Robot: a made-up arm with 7 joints. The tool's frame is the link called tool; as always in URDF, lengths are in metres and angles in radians. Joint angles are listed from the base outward. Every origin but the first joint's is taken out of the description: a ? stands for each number. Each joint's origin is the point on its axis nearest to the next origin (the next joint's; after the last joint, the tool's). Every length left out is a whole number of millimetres.
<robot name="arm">
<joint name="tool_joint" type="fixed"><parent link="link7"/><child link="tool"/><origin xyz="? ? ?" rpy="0 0 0"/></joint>
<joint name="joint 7" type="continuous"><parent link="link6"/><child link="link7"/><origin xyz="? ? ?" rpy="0 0 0"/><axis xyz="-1 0 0"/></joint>
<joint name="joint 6" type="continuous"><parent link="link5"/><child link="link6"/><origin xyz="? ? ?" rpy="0 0 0"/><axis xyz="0 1 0"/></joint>
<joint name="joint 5" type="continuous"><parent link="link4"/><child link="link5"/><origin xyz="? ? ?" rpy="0 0 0"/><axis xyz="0 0 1"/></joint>
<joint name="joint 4" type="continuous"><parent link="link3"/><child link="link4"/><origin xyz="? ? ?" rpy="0 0 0"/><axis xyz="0 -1 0"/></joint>
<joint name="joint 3" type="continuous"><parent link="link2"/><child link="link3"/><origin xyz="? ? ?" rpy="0 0 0"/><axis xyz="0 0 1"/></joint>
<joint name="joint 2" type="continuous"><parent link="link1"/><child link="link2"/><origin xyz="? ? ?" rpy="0 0 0"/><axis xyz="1 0 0"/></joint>
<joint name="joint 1" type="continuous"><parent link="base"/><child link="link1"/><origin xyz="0 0.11 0" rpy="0 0 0"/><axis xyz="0 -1 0"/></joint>
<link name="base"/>
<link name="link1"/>
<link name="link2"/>
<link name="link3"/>
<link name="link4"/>
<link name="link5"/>
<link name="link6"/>
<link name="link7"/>
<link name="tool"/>
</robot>
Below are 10 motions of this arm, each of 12 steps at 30 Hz.
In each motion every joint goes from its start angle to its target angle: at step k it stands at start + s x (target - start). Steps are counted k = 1, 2, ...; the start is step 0. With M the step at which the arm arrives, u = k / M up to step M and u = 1 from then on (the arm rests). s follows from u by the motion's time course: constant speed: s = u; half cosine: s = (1 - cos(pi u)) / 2; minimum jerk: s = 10 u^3 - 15 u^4 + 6 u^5.
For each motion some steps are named. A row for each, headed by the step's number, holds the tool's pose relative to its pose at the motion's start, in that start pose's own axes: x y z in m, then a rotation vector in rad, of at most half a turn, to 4 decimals.
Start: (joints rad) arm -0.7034 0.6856 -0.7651 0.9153 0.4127 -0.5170 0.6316
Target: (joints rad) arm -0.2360 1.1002 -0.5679 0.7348 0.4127 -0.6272 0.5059
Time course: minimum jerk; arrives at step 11
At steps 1, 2, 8, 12:
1: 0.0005 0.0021 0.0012 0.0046 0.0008 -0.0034
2: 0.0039 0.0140 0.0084 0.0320 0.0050 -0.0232
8: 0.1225 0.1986 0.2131 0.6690 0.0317 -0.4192
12: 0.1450 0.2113 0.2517 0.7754 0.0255 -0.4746

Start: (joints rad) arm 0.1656 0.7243 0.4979 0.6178 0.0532 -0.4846 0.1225
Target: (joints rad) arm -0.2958 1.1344 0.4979 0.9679 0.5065 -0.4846 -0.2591
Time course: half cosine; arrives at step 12
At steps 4, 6, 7, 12:
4: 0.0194 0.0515 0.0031 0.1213 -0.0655 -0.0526
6: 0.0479 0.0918 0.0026 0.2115 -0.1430 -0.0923
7: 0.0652 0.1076 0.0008 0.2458 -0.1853 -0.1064
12: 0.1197 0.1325 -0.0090 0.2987 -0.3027 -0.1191

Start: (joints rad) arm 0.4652 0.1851 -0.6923 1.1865 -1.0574 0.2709 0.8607
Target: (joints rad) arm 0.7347 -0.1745 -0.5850 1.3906 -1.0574 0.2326 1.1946
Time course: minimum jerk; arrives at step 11
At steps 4, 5, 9, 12:
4: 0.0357 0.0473 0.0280 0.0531 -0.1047 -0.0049
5: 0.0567 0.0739 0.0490 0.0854 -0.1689 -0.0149
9: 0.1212 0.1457 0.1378 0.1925 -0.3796 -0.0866
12: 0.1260 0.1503 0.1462 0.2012 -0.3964 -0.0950

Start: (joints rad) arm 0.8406 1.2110 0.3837 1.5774 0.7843 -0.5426 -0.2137
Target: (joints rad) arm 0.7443 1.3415 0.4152 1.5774 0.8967 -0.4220 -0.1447
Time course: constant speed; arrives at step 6
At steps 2, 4, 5, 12:
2: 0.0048 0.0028 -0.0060 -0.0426 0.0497 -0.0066
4: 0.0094 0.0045 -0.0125 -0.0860 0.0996 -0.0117
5: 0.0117 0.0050 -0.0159 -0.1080 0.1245 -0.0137
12: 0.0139 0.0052 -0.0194 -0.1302 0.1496 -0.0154

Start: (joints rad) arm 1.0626 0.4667 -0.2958 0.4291 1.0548 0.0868 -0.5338
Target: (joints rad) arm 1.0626 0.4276 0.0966 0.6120 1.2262 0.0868 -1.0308
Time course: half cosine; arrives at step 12
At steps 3, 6, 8, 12:
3: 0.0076 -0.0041 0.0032 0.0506 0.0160 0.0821
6: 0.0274 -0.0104 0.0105 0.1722 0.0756 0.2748
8: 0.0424 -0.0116 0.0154 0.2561 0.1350 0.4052
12: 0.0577 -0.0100 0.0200 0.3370 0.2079 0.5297

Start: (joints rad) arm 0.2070 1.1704 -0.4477 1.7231 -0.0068 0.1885 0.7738
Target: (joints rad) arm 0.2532 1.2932 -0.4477 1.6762 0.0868 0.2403 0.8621
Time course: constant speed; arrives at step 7
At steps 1, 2, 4, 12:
1: -0.0034 0.0036 0.0050 -0.0083 0.0163 0.0112
2: -0.0066 0.0073 0.0101 -0.0163 0.0323 0.0227
4: -0.0129 0.0145 0.0207 -0.0313 0.0637 0.0468
12: -0.0218 0.0251 0.0375 -0.0512 0.1089 0.0853

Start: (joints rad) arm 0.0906 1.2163 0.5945 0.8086 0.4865 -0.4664 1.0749
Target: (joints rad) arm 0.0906 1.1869 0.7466 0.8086 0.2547 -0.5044 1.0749
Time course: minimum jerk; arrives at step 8
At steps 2, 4, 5, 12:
2: 0.0003 0.0008 0.0020 0.0033 0.0094 -0.0128
4: 0.0013 0.0034 0.0100 0.0160 0.0469 -0.0601
5: 0.0017 0.0047 0.0147 0.0232 0.0694 -0.0856
12: 0.0021 0.0061 0.0207 0.0321 0.0981 -0.1156

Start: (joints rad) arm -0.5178 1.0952 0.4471 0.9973 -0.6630 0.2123 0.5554
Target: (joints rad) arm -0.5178 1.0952 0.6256 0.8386 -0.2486 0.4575 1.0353
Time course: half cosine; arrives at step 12
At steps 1, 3, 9, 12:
1: -0.0010 0.0002 -0.0001 -0.0097 0.0021 0.0115
3: -0.0087 0.0015 -0.0011 -0.0836 0.0149 0.0991
9: -0.0505 0.0044 -0.0045 -0.4937 -0.0240 0.5879
12: -0.0590 0.0040 -0.0049 -0.5779 -0.0561 0.6889

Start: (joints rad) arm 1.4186 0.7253 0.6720 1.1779 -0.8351 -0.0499 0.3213
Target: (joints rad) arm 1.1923 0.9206 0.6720 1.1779 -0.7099 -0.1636 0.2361
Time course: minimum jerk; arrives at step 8
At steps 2, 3, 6, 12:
2: -0.0052 0.0040 0.0019 0.0042 -0.0081 -0.0210
3: -0.0132 0.0108 0.0048 0.0104 -0.0230 -0.0557
6: -0.0344 0.0379 0.0132 0.0246 -0.0905 -0.1788
12: -0.0368 0.0426 0.0142 0.0257 -0.1038 -0.1987

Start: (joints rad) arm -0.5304 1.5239 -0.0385 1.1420 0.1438 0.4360 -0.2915
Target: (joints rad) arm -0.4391 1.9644 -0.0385 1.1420 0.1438 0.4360 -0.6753
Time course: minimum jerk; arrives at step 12
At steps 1, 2, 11, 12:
1: 0.0001 0.0010 -0.0002 0.0040 -0.0004 -0.0010
2: 0.0008 0.0071 -0.0016 0.0276 -0.0031 -0.0071
11: 0.0323 0.2017 -0.0040 0.7732 -0.1062 -0.1906
12: 0.0325 0.2027 -0.0038 0.7771 -0.1069 -0.1915

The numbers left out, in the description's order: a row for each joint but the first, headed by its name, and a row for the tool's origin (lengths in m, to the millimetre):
tool: 0 0 0
joint 7: 0 0 0
joint 6: 0 0 0
joint 5: 0 0 -0.28
joint 4: 0 0 0
joint 3: 0 0 -0.301
joint 2: 0 0 0

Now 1 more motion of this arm.
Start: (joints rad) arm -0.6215 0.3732 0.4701 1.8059 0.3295 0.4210 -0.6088
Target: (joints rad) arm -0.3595 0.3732 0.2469 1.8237 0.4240 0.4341 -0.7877
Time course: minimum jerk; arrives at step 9
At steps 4, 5, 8, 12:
4: 0.0222 -0.0333 0.0029 -0.0290 -0.0255 0.0839
5: 0.0350 -0.0496 0.0055 -0.0449 -0.0388 0.1252
8: 0.0606 -0.0776 0.0123 -0.0760 -0.0640 0.1980
12: 0.0614 -0.0784 0.0125 -0.0769 -0.0648 0.2000

